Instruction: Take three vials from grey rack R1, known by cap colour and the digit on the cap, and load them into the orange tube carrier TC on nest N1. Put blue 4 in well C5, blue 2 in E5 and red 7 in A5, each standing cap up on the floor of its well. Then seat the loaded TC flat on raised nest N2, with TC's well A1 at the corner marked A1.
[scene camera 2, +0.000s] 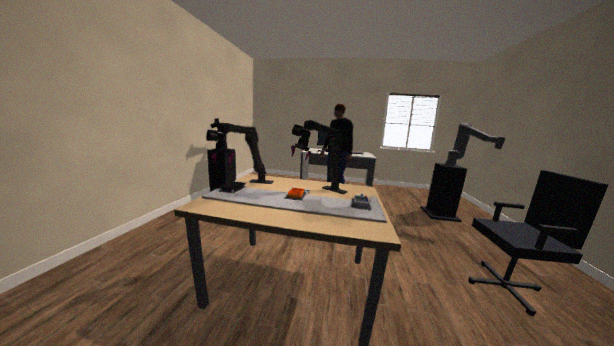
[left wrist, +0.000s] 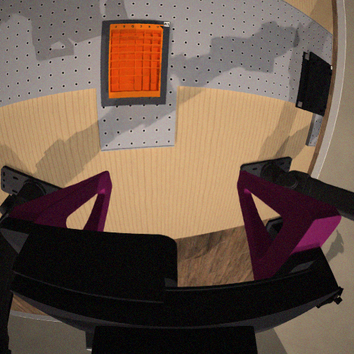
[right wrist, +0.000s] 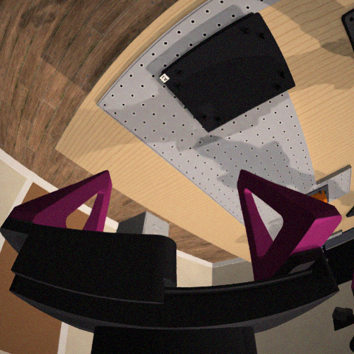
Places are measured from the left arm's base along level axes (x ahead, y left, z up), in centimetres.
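Pixels of known places: left gripper, fingertip midpoint: (scene camera 2: 298, 159); right gripper, fingertip midpoint: (scene camera 2: 222, 164); left arm's base at its link origin: (scene camera 2: 334, 190); right arm's base at its link origin: (scene camera 2: 261, 182).
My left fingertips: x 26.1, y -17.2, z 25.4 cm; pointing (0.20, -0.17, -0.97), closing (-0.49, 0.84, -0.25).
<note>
For each thing: its middle in the pictures, then the offset to it from my left fingertips. Level surfaces: height alone.
- orange tube carrier TC at the middle of its body: (scene camera 2: 296, 192) dx +8.2, dy +6.2, dz -22.2 cm
- black raised nest N2 at the middle of its body: (scene camera 2: 232, 186) dx +32.3, dy -35.1, dz -22.1 cm
- grey rack R1 at the middle of its body: (scene camera 2: 361, 200) dx -10.3, dy +46.2, dz -21.9 cm
- grey perforated mat at its surface level: dz -24.1 cm
- wooden table at its surface level: dz -25.4 cm
The orange tube carrier TC (scene camera 2: 296, 193) (left wrist: 135, 62) (right wrist: 320, 197) sits on the dark nest N1 (left wrist: 106, 75), with an A1 tag at the nest's upper right corner in the left wrist view. The black raised nest N2 (scene camera 2: 232, 187) (left wrist: 314, 84) (right wrist: 230, 72) is bare; its A1 tag shows in the right wrist view. The grey rack R1 (scene camera 2: 360, 202) stands at the right of the mat; its caps are too small to read. My left gripper (scene camera 2: 300, 152) (left wrist: 174, 177) is open and empty, high above the table. My right gripper (scene camera 2: 222, 156) (right wrist: 174, 176) is open and empty, high above N2's end.
A grey perforated mat (scene camera 2: 260, 198) (left wrist: 210, 65) (right wrist: 150, 125) lies along the wooden table (scene camera 2: 220, 210). The arm bases (scene camera 2: 261, 181) (scene camera 2: 334, 189) stand on the table's far side. A person (scene camera 2: 341, 135) stands behind it. An office chair (scene camera 2: 530, 235) and another arm on a black pedestal (scene camera 2: 446, 190) stand at the right.
</note>
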